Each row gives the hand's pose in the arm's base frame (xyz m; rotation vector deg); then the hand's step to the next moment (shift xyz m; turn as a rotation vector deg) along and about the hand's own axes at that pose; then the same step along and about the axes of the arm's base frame.
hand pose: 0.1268 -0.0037 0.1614 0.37 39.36 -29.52
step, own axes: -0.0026 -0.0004 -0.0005 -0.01 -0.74 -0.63
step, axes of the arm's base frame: -0.0022 0.0009 0.0013 -0.72 -0.53 -0.37
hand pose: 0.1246 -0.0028 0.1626 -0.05 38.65 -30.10
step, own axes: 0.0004 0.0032 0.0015 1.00 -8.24 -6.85
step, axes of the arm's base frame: 0.0026 0.0024 0.0004 -7.24 -6.50 -4.60
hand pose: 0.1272 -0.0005 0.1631 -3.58 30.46 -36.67
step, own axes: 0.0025 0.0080 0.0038 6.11 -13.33 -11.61
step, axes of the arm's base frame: 0.0080 0.0046 0.0004 -8.95 -13.08 -9.93
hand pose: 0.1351 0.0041 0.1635 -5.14 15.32 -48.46
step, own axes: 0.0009 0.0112 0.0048 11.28 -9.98 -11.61
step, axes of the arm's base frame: 0.0100 0.0066 0.0024 -3.25 -14.74 -11.57
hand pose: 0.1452 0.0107 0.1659 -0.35 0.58 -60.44
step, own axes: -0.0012 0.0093 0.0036 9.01 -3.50 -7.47
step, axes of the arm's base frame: 0.0075 0.0056 0.0035 1.32 -9.57 -7.48
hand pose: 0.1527 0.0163 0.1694 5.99 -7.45 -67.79
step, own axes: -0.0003 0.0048 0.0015 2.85 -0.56 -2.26
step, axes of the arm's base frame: 0.0040 0.0021 0.0022 0.90 -2.82 -2.18
